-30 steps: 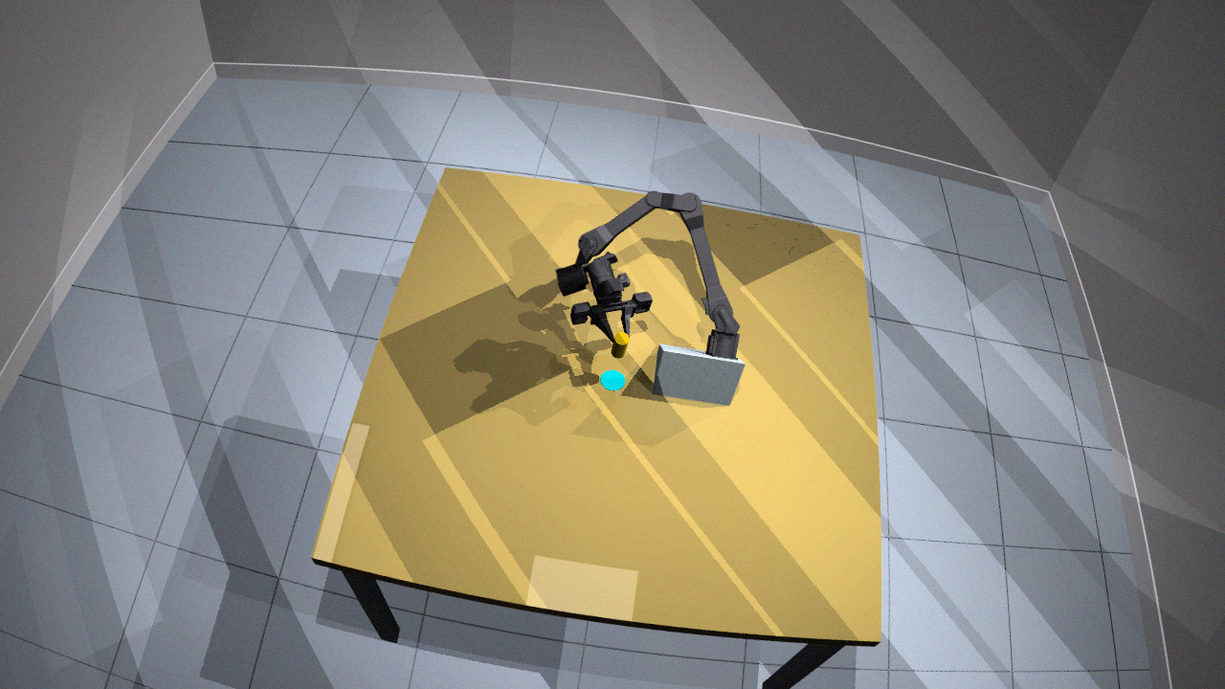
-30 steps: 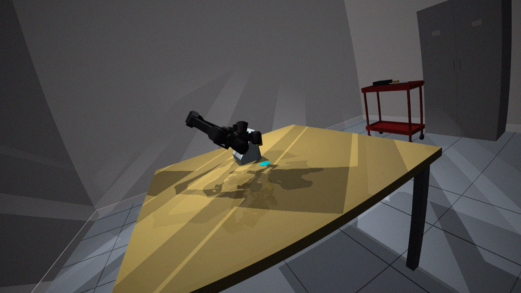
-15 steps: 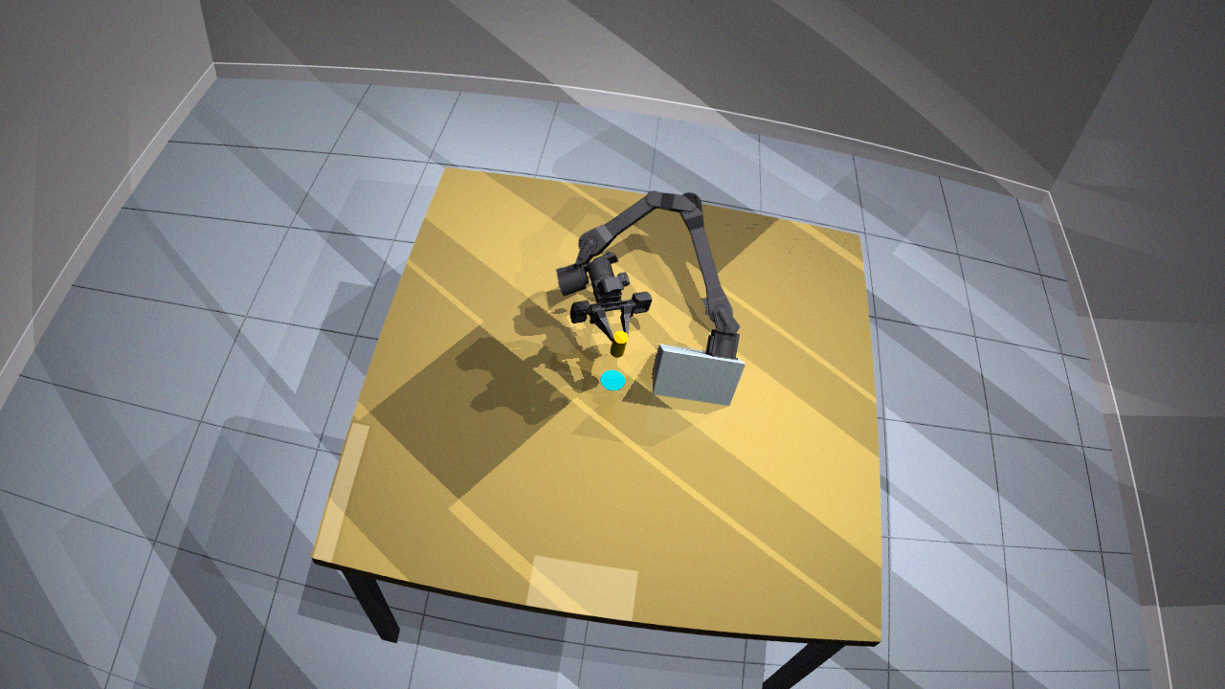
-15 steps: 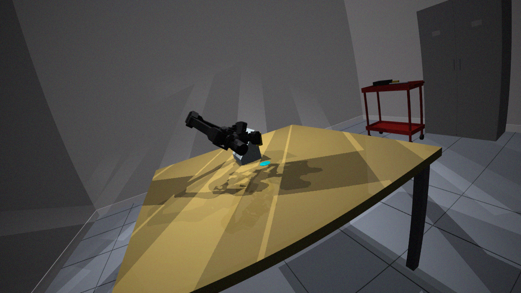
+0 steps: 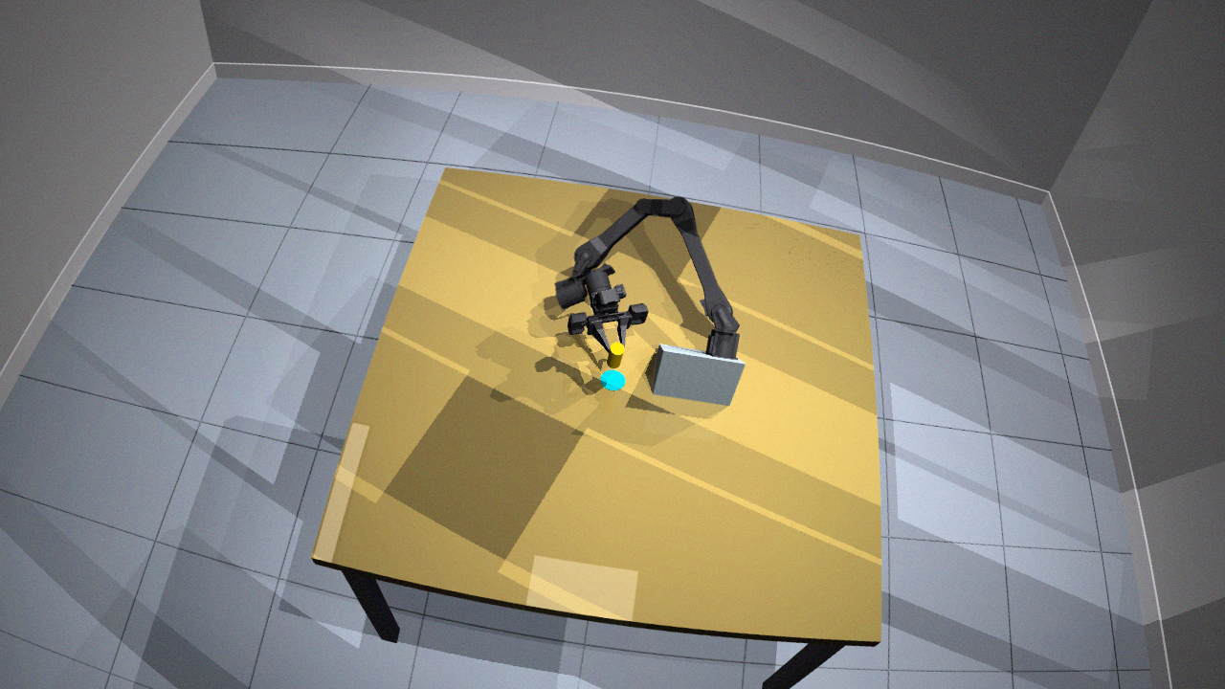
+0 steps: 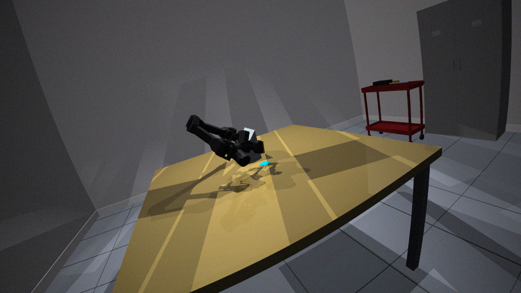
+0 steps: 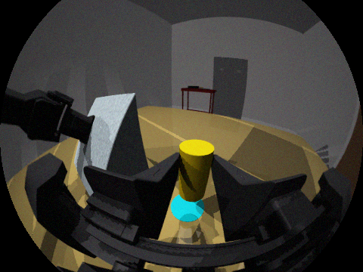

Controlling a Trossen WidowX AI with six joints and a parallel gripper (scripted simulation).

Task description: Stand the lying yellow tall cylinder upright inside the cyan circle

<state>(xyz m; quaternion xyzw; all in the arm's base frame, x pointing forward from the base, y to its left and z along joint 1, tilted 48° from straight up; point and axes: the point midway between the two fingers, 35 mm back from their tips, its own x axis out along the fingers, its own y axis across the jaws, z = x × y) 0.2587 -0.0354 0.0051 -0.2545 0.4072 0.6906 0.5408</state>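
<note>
Right now my gripper tip is 12 cm above the cyan circle. From my gripper tip the other things lie so: yellow cylinder: 2 cm below.
</note>
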